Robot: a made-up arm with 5 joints. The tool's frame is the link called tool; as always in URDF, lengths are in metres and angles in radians. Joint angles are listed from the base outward. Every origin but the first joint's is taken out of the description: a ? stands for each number. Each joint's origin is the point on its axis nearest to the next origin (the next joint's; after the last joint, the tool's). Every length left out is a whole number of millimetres.
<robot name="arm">
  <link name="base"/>
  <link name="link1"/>
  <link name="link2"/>
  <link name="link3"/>
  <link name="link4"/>
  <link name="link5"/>
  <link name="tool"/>
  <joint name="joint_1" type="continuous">
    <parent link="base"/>
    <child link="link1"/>
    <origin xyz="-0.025 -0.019 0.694" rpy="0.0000 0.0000 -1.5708"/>
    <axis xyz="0 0 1"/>
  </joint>
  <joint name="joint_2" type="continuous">
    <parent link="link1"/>
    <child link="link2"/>
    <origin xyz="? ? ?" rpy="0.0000 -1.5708 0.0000"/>
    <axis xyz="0 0 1"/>
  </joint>
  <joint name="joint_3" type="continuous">
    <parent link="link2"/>
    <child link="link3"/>
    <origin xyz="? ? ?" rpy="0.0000 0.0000 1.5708"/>
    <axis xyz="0 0 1"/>
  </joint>
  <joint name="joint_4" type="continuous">
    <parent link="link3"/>
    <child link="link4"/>
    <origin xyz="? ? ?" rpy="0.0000 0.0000 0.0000"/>
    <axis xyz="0 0 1"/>
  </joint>
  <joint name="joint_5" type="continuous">
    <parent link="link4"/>
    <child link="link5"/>
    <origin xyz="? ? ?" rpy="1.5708 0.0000 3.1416"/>
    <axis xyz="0 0 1"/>
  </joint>
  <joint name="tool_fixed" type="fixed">
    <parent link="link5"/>
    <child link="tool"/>
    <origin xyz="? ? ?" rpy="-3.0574 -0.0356 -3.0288"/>
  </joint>
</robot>
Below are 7 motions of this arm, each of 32 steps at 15 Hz.
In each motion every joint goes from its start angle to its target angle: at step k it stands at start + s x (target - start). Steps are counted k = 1, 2, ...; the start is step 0. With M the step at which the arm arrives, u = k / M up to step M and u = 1 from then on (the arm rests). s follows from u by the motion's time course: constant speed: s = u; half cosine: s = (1 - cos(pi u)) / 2; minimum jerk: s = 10 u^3 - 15 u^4 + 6 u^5.
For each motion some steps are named. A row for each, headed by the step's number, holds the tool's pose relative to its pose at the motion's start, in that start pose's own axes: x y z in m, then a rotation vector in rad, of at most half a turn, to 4 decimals.
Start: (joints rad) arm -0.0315 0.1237 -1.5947 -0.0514 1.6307
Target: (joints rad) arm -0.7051 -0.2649 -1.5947 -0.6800 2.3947
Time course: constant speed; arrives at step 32
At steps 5, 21, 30, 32:
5: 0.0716 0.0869 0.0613 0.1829 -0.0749 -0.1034
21: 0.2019 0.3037 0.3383 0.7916 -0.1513 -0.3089
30: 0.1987 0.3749 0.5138 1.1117 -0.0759 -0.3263
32: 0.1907 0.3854 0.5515 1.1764 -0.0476 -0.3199

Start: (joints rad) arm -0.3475 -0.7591 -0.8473 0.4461 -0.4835
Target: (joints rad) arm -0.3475 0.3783 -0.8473 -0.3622 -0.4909
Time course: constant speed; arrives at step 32
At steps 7, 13, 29, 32:
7: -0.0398 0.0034 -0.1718 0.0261 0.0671 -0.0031
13: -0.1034 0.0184 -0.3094 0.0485 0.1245 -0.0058
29: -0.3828 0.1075 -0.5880 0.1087 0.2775 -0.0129
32: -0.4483 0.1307 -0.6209 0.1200 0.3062 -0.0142

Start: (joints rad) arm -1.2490 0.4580 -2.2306 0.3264 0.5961
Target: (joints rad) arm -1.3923 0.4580 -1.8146 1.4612 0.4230
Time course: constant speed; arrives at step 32
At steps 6, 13, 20, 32:
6: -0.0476 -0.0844 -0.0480 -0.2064 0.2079 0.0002
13: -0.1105 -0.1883 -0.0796 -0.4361 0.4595 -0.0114
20: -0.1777 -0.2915 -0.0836 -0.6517 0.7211 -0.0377
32: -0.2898 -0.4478 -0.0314 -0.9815 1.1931 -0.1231

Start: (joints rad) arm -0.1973 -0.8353 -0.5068 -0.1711 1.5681
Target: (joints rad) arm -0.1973 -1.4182 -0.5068 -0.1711 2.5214
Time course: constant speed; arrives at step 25
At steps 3, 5, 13, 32:
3: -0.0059 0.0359 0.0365 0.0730 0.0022 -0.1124
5: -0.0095 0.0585 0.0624 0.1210 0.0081 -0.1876
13: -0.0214 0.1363 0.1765 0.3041 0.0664 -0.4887
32: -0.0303 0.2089 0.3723 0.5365 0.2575 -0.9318

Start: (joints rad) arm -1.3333 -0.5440 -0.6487 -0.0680 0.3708
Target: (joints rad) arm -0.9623 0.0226 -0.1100 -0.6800 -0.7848
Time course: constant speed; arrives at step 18
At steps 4, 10, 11, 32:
4: -0.1370 -0.0287 -0.0735 0.0241 0.1536 0.2749
10: -0.3483 -0.0723 -0.1131 0.1170 0.3666 0.7017
11: -0.3820 -0.0802 -0.1118 0.1389 0.3994 0.7741
32: -0.5853 -0.1415 -0.0492 0.3435 0.6010 1.2855

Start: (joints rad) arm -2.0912 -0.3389 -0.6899 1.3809 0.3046
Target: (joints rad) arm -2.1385 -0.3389 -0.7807 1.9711 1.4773
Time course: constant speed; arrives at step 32
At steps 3, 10, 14, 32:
3: -0.0069 -0.0026 -0.0002 -0.0158 0.0327 -0.1178
10: -0.0231 -0.0085 0.0003 -0.0701 0.1004 -0.3917
14: -0.0322 -0.0118 0.0012 -0.1117 0.1330 -0.5470
32: -0.0725 -0.0293 0.0090 -0.3897 0.2072 -1.2227

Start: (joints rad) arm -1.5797 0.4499 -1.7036 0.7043 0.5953
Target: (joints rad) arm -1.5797 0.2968 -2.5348 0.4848 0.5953
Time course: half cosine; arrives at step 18
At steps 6, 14, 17, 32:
6: 0.0715 0.0837 0.1919 0.1956 -0.2272 0.0262
14: 0.0723 0.1491 0.7542 0.6909 -0.8025 0.0924
17: 0.0454 0.1370 0.8504 0.7765 -0.9019 0.1039
32: 0.0432 0.1359 0.8569 0.7824 -0.9088 0.1047

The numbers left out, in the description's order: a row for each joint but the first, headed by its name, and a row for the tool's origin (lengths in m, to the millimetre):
joint_2: 0.019 -0.018 0.000
joint_3: 0.477 0.077 0.000
joint_4: 0.156 0.609 0.000
joint_5: 0.148 0.147 0.000
tool: 0.025 -0.009 0.000

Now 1 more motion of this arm.
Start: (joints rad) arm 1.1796 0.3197 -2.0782 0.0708 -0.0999
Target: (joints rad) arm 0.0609 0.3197 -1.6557 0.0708 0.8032
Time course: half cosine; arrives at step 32
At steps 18, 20, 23, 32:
18: -0.1705 -0.5797 0.2078 -0.7009 0.0007 -0.5499
20: -0.1951 -0.6547 0.2789 -0.8153 -0.0386 -0.6392
23: -0.2272 -0.7429 0.3877 -0.9681 -0.1093 -0.7574
32: -0.2723 -0.8408 0.5683 -1.1855 -0.2500 -0.9225

